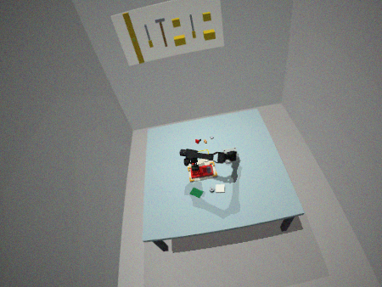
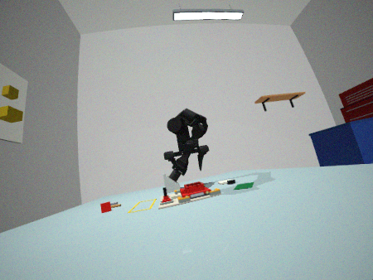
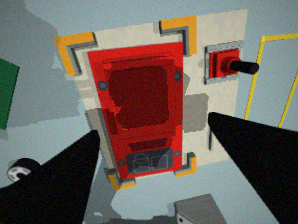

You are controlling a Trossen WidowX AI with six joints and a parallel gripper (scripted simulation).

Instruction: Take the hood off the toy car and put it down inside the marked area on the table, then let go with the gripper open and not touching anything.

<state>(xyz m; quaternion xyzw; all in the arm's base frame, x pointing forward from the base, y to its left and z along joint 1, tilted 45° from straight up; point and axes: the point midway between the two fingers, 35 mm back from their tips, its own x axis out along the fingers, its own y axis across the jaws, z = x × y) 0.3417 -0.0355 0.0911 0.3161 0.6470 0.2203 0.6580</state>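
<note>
My gripper tip is 60 mm above the red hood. Round my gripper tip: white tile (150 mm behind, 230 mm to the left, 90 mm below); then green tile (60 mm ahead, 200 mm to the left, 100 mm below).
</note>
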